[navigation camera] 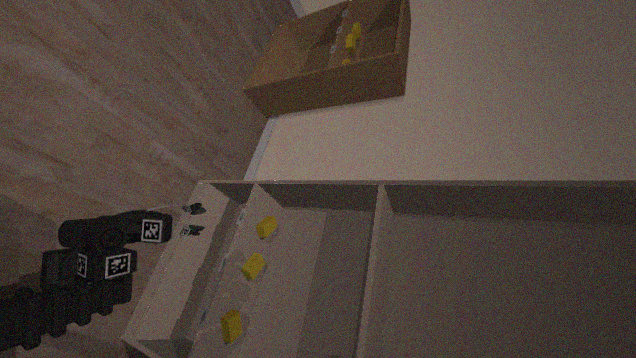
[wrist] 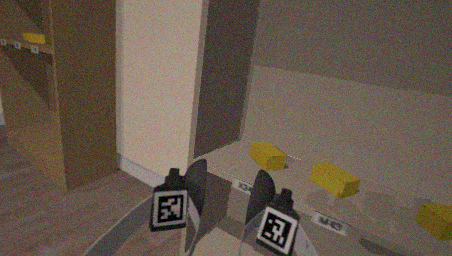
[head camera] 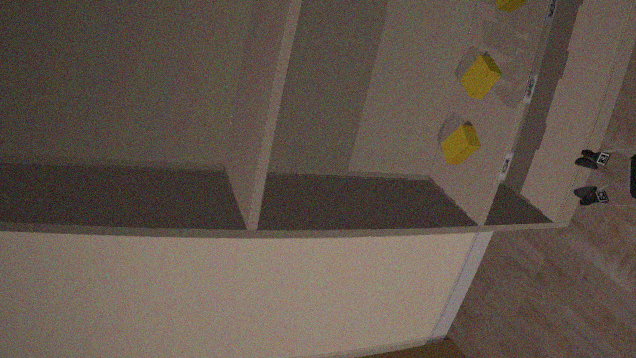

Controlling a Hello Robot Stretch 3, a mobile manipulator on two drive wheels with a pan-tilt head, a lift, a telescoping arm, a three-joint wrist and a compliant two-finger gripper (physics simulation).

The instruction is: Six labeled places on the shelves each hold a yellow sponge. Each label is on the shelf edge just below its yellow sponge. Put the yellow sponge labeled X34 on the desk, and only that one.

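Note:
The yellow sponge [head camera: 460, 144] [navigation camera: 266, 227] [wrist: 268, 156] nearest the side panel lies on the pale shelf unit [head camera: 252, 220] [navigation camera: 382, 200] [wrist: 198, 75]. The label [head camera: 506, 166] [wrist: 241, 185] below it is blurred and seems to read X34. A second sponge [head camera: 480, 76] [navigation camera: 253, 266] [wrist: 335, 179] and a third sponge [head camera: 510, 4] [navigation camera: 231, 326] [wrist: 436, 221] lie along the same shelf. My gripper [head camera: 582, 177] [navigation camera: 197, 219] [wrist: 229, 183] is open and empty, outside the shelf's front edge, apart from the sponges. The desk does not show.
A brown shelf unit [navigation camera: 325, 90] [wrist: 85, 100] stands against the wall beyond the pale unit's side panel. It holds more yellow sponges, one of them a sponge [navigation camera: 350, 41] on its middle shelf. In the wrist view, the pale side panel's front edge is close behind my left finger.

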